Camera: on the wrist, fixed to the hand. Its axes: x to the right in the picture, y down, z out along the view.
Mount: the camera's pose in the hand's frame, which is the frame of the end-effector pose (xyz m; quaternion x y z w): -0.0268 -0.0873 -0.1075 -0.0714 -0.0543 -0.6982 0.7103
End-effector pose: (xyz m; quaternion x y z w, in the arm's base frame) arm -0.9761 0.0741 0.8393 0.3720 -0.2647 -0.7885 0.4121
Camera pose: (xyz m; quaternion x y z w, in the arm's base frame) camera -0.9188 0.1303 0.7233 -0.3768 -0.1056 0.8869 0.2456
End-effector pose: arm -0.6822 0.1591 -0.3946 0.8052 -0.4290 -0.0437 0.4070
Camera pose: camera -0.5967 0.2712 -0.3911 0.8400 0.2385 -0.3896 0.2928
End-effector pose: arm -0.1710 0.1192 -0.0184 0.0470 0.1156 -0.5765 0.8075
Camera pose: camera -0.2757 0.1375 -0.1111 -0.1363 0.1122 -0.9676 0.1807
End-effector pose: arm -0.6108 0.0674 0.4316 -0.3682 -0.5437 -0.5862 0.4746
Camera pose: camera -0.6778 -0.0381 0.3663 -0.0524 0.6271 0.7665 0.1280
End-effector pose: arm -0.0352 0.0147 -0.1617 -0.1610 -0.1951 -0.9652 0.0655
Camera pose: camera -0.0572 0.0536 -0.2955 0.0352 0.1856 0.7365 0.6495
